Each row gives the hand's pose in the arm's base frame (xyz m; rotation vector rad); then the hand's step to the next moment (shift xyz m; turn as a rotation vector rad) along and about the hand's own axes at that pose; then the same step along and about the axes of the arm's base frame.
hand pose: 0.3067 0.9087 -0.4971 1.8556 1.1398 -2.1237
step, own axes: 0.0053 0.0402 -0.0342 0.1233 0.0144 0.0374
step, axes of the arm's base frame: 0.0476 -0.0068 -0.0225 -0.0540 0.0156 -0.1169
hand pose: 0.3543 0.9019 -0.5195 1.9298 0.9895 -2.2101
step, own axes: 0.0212 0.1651 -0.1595 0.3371 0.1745 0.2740
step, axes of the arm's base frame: 0.2059 -0.0463 -0.0929 -0.2396 -0.1480 -0.3740
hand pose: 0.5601 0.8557 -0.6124 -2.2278 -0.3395 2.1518
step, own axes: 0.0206 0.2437 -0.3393 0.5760 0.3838 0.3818
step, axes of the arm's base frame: 0.3701 -0.1894 -0.0458 -0.3121 -0.3250 -0.6495
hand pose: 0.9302 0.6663 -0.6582 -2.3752 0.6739 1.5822
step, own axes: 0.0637 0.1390 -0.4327 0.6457 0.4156 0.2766
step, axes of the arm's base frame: 0.3070 -0.3167 0.1267 -0.2191 -0.4142 -0.6683
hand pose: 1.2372 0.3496 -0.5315 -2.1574 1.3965 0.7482
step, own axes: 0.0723 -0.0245 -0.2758 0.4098 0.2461 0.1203
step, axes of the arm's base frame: 0.1001 -0.2151 0.1600 -0.1121 -0.2914 -0.3814
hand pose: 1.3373 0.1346 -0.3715 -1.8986 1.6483 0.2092
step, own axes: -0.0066 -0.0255 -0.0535 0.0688 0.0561 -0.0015
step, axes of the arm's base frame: 0.0084 -0.0220 0.0548 -0.0385 -0.0611 -0.0516
